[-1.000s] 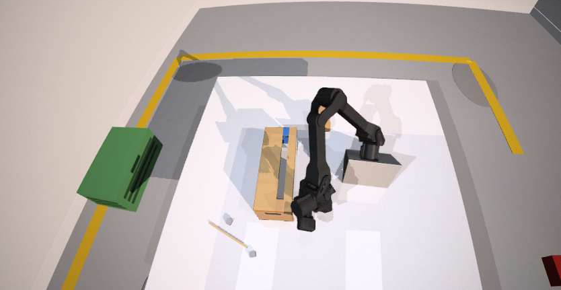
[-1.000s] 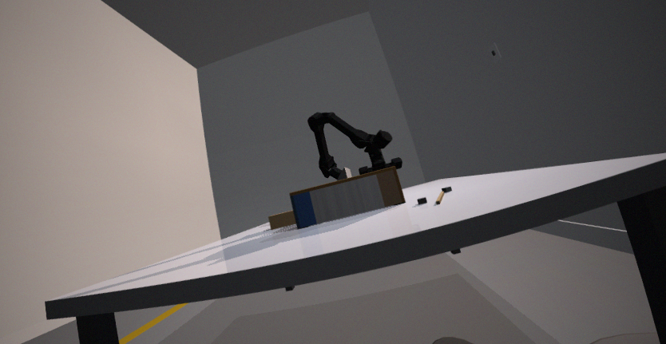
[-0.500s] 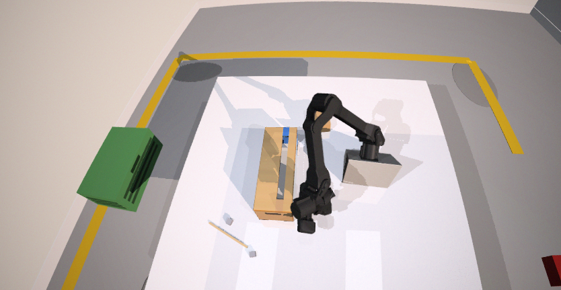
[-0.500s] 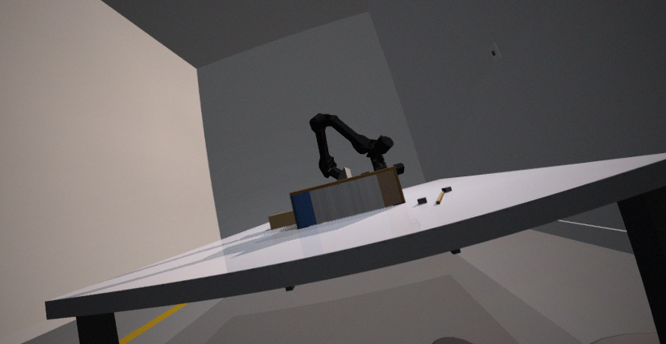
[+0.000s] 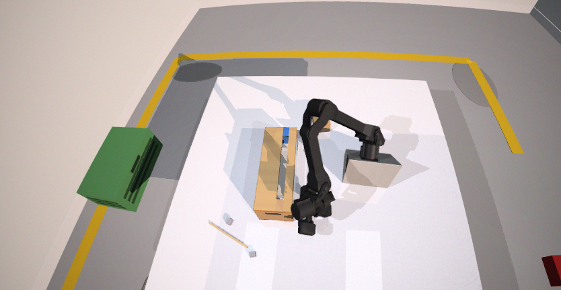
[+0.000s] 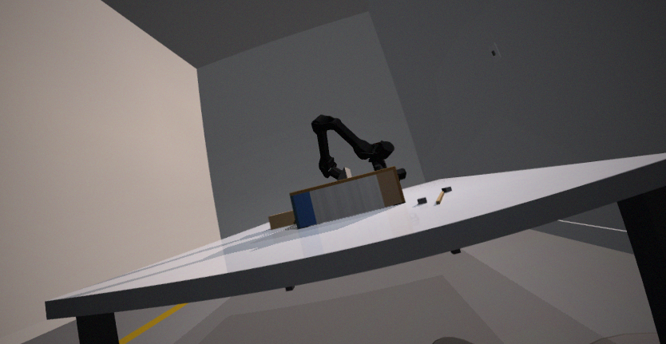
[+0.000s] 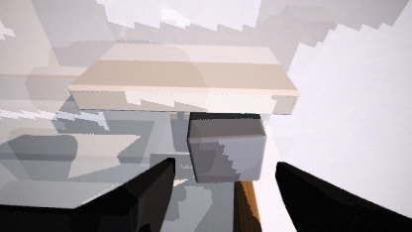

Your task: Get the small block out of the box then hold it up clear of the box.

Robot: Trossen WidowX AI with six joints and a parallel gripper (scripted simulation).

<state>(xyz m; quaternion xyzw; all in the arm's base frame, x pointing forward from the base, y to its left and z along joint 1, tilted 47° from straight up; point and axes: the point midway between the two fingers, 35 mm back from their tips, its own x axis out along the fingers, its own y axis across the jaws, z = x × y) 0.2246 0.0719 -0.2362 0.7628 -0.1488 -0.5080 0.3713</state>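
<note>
Now: the grey block 2 cm behind my gripper tip. Also, from my gripper tip: long wooden box 16 cm to the right, 8 cm ahead, 4 cm above; then thin stick 27 cm ahead, 14 cm to the left, 2 cm below; then small brown box 50 cm to the right, 1 cm behind, 1 cm above.
</note>
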